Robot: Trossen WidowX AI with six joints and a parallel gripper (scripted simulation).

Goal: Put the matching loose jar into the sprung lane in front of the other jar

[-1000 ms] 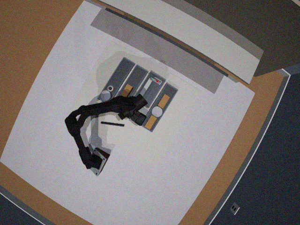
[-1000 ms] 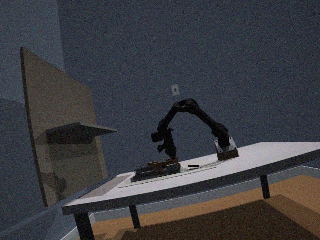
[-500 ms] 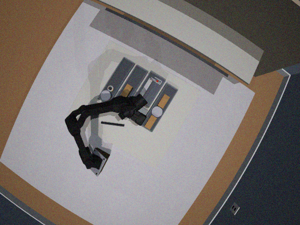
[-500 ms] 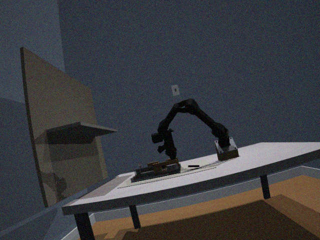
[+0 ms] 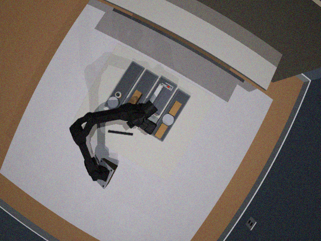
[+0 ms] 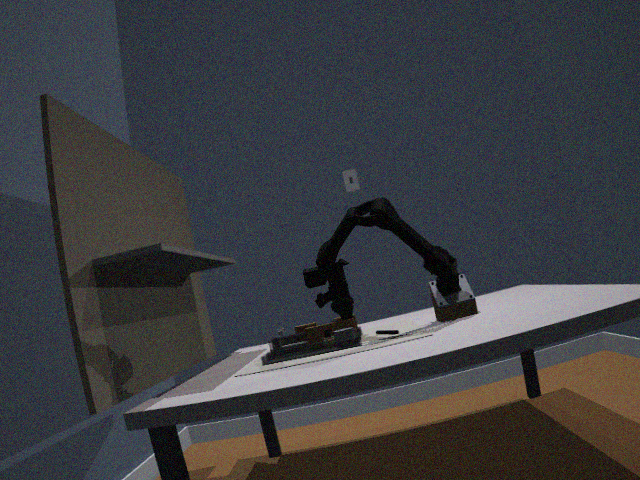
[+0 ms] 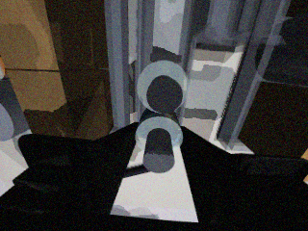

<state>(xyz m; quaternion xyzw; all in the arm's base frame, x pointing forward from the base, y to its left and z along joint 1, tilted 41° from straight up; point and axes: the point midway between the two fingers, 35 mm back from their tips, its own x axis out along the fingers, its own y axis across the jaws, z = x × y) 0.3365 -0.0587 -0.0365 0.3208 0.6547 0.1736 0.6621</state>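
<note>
Now: the black bar 100 mm behind my gripper tip, 70 mm to the left of it and 30 mm below it. The rest, counted from my gripper tip: wall shelf 500 mm ahead, 330 mm above, 50 mm to the right; then red mark 220 mm ahead, 80 mm to the right, 30 mm above.
</note>
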